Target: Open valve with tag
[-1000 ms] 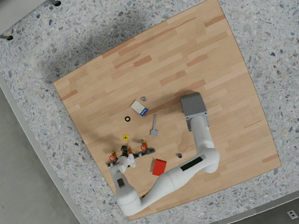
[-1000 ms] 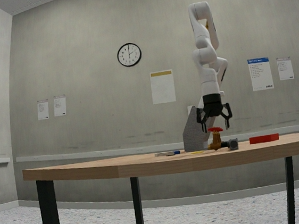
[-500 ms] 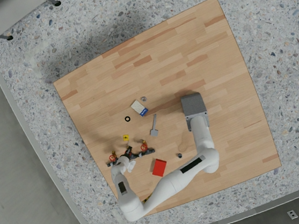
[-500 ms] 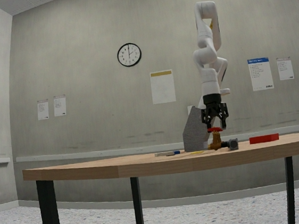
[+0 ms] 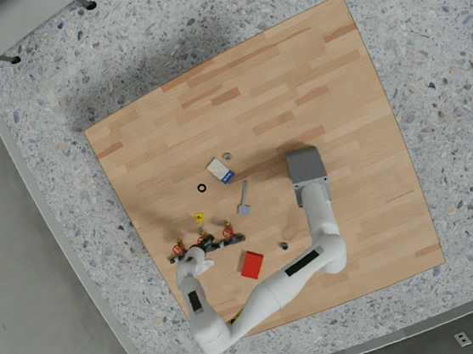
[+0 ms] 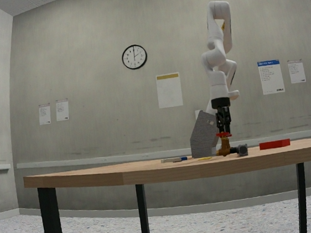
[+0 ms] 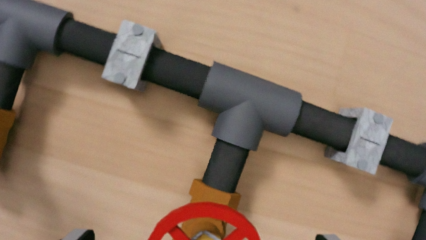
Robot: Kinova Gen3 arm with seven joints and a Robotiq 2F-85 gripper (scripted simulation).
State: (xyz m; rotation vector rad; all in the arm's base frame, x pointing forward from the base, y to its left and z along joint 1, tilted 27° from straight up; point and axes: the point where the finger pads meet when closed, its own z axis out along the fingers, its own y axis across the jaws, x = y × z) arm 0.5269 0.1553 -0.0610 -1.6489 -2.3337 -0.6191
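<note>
My gripper is now 1 cm past the yellow tag, 9 cm to the left of it and 8 cm above it. Round my hand: red block 16 cm behind, 20 cm to the left, 7 cm below; grey scraper 23 cm behind, 10 cm to the right, 8 cm below; blue box 17 cm behind, 27 cm to the right, 7 cm below.
</note>
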